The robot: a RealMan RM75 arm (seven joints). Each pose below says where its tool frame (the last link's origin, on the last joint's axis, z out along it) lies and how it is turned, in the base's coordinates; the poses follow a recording.
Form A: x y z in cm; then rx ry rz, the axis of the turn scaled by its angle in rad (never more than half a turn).
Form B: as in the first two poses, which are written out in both.
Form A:
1: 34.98 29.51 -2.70 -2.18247 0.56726 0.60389
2: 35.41 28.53 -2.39 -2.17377 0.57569 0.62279
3: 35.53 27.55 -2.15 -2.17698 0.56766 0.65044
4: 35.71 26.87 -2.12 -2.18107 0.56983 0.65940
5: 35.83 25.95 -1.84 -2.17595 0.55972 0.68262
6: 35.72 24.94 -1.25 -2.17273 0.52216 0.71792
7: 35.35 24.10 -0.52 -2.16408 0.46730 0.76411
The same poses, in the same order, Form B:
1:
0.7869 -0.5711 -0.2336 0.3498
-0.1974 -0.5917 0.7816 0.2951
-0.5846 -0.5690 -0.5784 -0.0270
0 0 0 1

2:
0.7766 -0.5816 -0.2420 0.3541
-0.1956 -0.5879 0.7850 0.2853
-0.5988 -0.5623 -0.5703 -0.0239
0 0 0 1

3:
0.7694 -0.5815 -0.2643 0.3553
-0.1832 -0.5972 0.7809 0.2755
-0.6119 -0.5524 -0.5660 -0.0215
0 0 0 1

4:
0.7657 -0.5834 -0.2708 0.3571
-0.1834 -0.6016 0.7774 0.2687
-0.6165 -0.5456 -0.5677 -0.0212
0 0 0 1

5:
0.7595 -0.5830 -0.2884 0.3583
-0.1686 -0.6048 0.7784 0.2595
-0.6282 -0.5426 -0.5576 -0.0184
0 0 0 1

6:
0.7567 -0.5685 -0.3228 0.3572
-0.1320 -0.6165 0.7762 0.2494
-0.6403 -0.5448 -0.5415 -0.0125
0 0 0 1

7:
0.7518 -0.5468 -0.3685 0.3535
-0.0789 -0.6295 0.7730 0.2410
-0.6546 -0.5520 -0.5164 -0.0052
0 0 0 1

